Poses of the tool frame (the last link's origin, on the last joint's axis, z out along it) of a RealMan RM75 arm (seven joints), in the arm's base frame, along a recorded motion.
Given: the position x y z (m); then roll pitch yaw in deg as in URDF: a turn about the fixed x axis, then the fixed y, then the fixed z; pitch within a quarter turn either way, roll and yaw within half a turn.
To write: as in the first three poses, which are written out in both.
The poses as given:
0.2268 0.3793 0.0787 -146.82 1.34 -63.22
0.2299 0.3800 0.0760 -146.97 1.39 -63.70
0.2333 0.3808 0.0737 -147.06 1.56 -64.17
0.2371 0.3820 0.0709 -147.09 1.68 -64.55
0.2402 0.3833 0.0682 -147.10 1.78 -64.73
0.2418 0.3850 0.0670 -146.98 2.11 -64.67
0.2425 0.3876 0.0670 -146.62 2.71 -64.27
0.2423 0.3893 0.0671 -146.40 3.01 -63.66
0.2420 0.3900 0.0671 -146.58 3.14 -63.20
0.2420 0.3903 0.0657 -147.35 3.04 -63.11
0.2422 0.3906 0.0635 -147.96 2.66 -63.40
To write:
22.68 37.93 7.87 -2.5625 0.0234 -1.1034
22.99 38.00 7.60 -2.5651 0.0243 -1.1118
23.33 38.08 7.37 -2.5667 0.0272 -1.1200
23.71 38.20 7.09 -2.5672 0.0293 -1.1266
24.02 38.33 6.82 -2.5674 0.0311 -1.1298
24.18 38.50 6.70 -2.5653 0.0368 -1.1287
24.25 38.76 6.70 -2.5590 0.0473 -1.1217
24.23 38.93 6.71 -2.5552 0.0525 -1.1111
24.20 39.00 6.71 -2.5583 0.0548 -1.1030
24.20 39.03 6.57 -2.5717 0.0531 -1.1015
24.22 39.06 6.35 -2.5824 0.0464 -1.1065

